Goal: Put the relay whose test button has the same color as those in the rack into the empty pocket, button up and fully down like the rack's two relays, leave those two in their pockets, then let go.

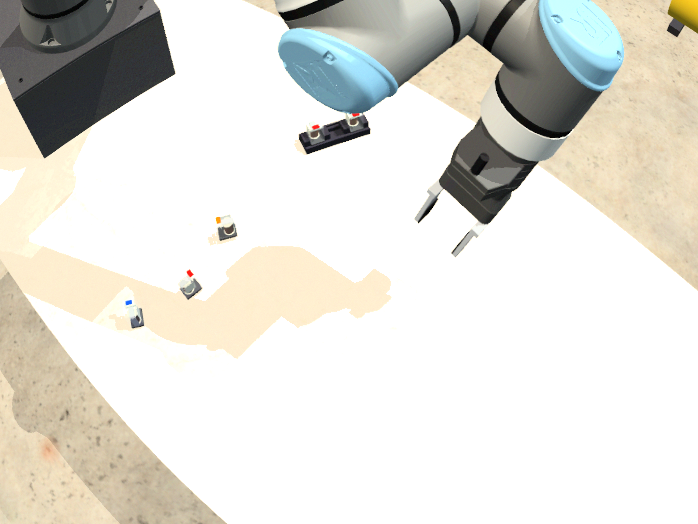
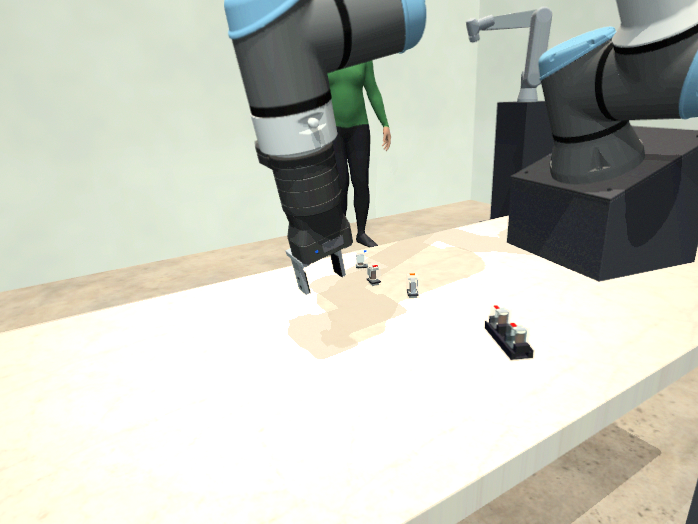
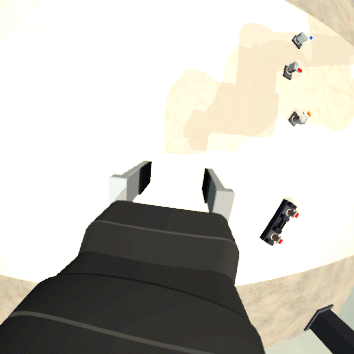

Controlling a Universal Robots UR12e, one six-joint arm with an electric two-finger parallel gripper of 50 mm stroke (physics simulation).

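Seen in the pictures: gripper, fingertip midpoint: (image 1: 439, 233) (image 2: 322, 282) (image 3: 176, 174); arm's base, origin of the base link: (image 1: 68, 10) (image 2: 596, 163).
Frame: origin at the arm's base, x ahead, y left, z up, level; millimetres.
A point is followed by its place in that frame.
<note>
The black rack (image 1: 336, 138) {x 468, y 222, z -200 mm} (image 2: 503, 343) {x 478, y 248, z -202 mm} (image 3: 270, 226) {x 476, y 242, z -202 mm} holds two relays with red buttons, one at each end; the pocket between them is empty. A loose relay with a red button (image 1: 190, 285) {x 529, y -93, z -179 mm} (image 2: 373, 274) {x 526, y -78, z -187 mm} (image 3: 291, 70) {x 529, y -81, z -182 mm} stands upright on the table, between the other two loose relays. My gripper (image 1: 435, 238) {x 730, y 152, z -82 mm} (image 2: 321, 283) {x 730, y 152, z -82 mm} (image 3: 176, 174) {x 730, y 152, z -82 mm} is open and empty, above the table, well apart from the rack and the loose relays.
A relay with an orange button (image 1: 227, 227) {x 494, y 0, z -179 mm} (image 2: 412, 285) {x 491, y 13, z -186 mm} (image 3: 298, 118) {x 497, y 10, z -180 mm} and a relay with a blue button (image 1: 135, 315) {x 514, y -183, z -172 mm} (image 2: 361, 260) {x 504, y -175, z -189 mm} (image 3: 300, 40) {x 504, y -175, z -189 mm} stand on the table. The robot's dark pedestal (image 1: 101, 93) {x 102, y -16, z -153 mm} (image 2: 648, 219) {x 6, y 143, z -96 mm} stands at one end. A person (image 2: 352, 107) stands behind the table.
</note>
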